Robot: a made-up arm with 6 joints.
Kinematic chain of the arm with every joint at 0, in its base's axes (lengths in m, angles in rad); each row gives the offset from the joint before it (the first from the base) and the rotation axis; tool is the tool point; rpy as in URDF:
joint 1: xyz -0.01 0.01 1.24 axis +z
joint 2: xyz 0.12 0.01 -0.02 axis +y
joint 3: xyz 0 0.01 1.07 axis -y
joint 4: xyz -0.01 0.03 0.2 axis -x
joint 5: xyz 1.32 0 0.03 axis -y
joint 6: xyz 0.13 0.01 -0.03 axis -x
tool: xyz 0 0.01 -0.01 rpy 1.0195 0.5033 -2.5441
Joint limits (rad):
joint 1: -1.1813..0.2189
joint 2: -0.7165..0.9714
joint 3: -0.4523..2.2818
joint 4: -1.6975..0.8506
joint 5: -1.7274..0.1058
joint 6: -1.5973..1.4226
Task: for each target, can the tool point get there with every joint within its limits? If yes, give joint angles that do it. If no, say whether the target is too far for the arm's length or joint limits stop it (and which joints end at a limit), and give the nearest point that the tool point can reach.
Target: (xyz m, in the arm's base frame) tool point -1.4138 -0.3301 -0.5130
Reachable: no: joint limits stop it (at a limit: joint 1, joint 2, joint 3, joint 4) | nearest point 0.4798 -1.2199 0.5001 | short by 2.325 m
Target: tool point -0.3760 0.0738 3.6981
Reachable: yes | joints -0.0387 -0.2150 1.3819 -1.4914 -0.0367 -1.2997
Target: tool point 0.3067 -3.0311 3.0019
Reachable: no: too far | nearest point 0.8653 -2.0602 2.5831 | short by 1.196 m
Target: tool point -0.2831 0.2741 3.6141
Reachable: yes | joints -0.4795 0.0441 1.8600 -1.0433 -0.4367 -0.6833
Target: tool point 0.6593 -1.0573 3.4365
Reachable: yes | joints -1.0337 0.4508 1.4270 0.6446 -0.3744 0.3001
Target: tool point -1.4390 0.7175 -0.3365
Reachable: no: joint limits stop it (at a limit: joint 2, joint 3, joint 4, joint 5) | nearest point -1.6817 0.8377 1.9735 | short by 2.326 m
